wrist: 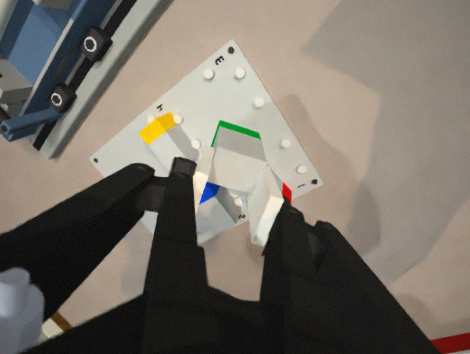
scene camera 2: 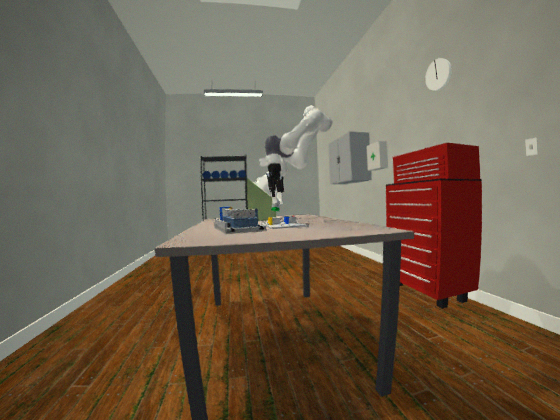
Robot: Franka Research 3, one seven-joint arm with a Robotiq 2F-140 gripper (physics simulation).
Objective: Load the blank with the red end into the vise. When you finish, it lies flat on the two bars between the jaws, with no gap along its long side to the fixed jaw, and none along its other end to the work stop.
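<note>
My gripper (scene camera 2: 277,199) (wrist: 231,173) is shut on the grey blank with the green end (scene camera 2: 275,209) (wrist: 237,150) and holds it above the white plate (wrist: 215,100). The blank with the red end (wrist: 287,192) shows as a small red patch beside the right finger, near the plate's corner marked 1; the finger hides most of it. The blue and grey vise (scene camera 2: 241,220) (wrist: 37,40) stands to the left of the plate in the scene view and at the upper left in the wrist view. Its bars, the gap between its jaws and its work stop cannot be made out clearly.
On the plate lie a blank with a yellow end (scene camera 2: 270,220) (wrist: 159,128) and one with a blue end (scene camera 2: 286,220) (wrist: 209,192), among white pegs (wrist: 259,102). A red strip (wrist: 452,343) shows at the wrist view's lower right. A red tool chest (scene camera 2: 457,225) stands right of the table (scene camera 2: 280,241).
</note>
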